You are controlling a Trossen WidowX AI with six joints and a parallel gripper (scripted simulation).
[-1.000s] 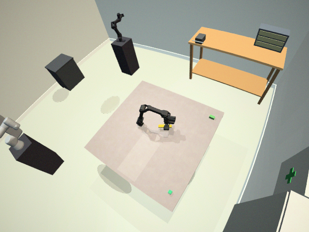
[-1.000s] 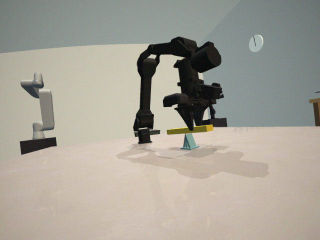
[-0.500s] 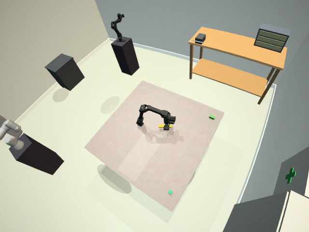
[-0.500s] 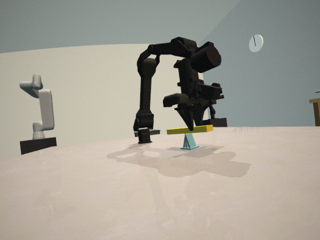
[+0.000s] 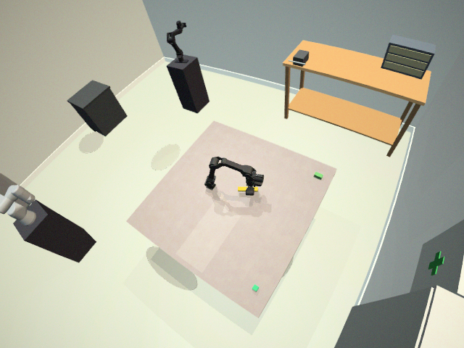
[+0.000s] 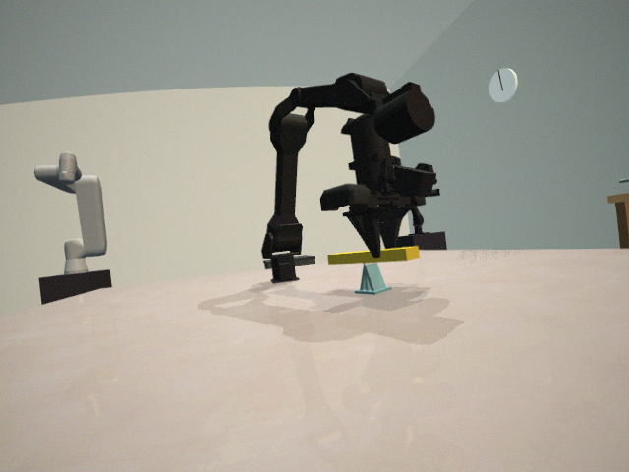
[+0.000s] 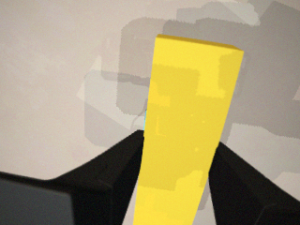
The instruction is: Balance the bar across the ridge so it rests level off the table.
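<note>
Now: gripper tip 30 mm past the yellow bar and 10 mm to the left of it.
</note>
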